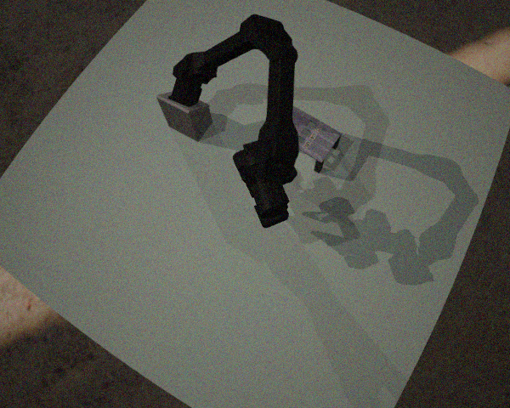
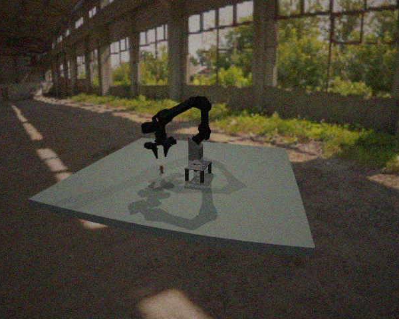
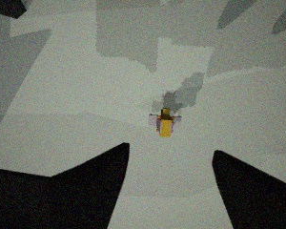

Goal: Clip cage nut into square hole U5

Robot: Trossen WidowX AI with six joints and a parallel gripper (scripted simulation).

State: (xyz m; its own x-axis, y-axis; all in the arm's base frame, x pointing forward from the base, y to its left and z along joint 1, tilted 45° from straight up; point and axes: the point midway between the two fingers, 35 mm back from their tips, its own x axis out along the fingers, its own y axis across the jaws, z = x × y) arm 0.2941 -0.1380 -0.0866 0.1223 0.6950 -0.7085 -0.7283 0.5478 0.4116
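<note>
Right now the cage nut is 7 cm below my gripper tip.
</note>
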